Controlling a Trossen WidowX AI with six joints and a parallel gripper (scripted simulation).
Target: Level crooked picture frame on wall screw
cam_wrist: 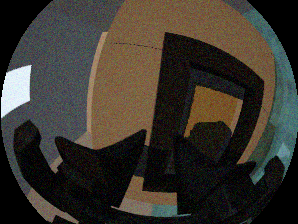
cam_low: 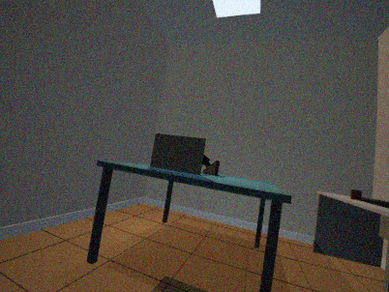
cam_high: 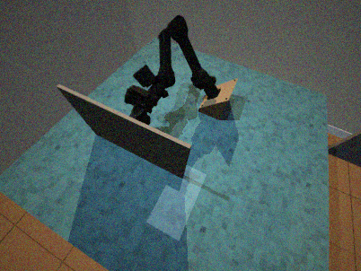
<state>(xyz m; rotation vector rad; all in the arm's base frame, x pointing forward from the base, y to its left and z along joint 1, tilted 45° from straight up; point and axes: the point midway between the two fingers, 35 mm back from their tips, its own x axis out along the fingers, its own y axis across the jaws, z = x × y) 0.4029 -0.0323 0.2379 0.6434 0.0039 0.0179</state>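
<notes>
Now: gripper tip 5 cm above the picture frame and 1 cm to the left of it. Round my gripper tip: wall panel 6 cm below, 1 cm ahead.
</notes>
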